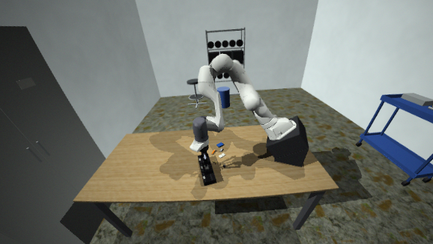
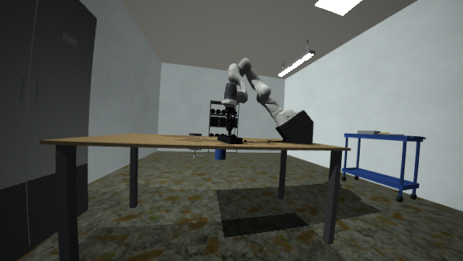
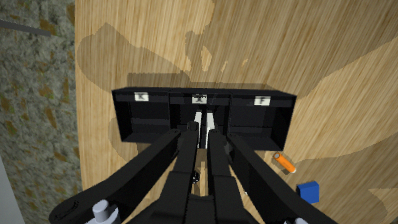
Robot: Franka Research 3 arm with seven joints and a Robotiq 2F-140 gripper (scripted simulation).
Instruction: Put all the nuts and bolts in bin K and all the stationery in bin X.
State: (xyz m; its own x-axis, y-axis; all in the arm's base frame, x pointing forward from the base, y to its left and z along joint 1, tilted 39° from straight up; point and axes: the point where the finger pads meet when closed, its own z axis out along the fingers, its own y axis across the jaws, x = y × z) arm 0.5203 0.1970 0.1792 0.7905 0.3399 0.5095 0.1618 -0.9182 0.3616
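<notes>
My hand is 1 cm to the right of the black bin row and 3 cm above it. From my hand the other things lie so: brass bolt: 6 cm behind, 6 cm to the right, 4 cm below; then orange cylinder: 5 cm behind, 17 cm to the right, 4 cm below; then black die: 13 cm behind, 2 cm to the right, 4 cm below.
</notes>
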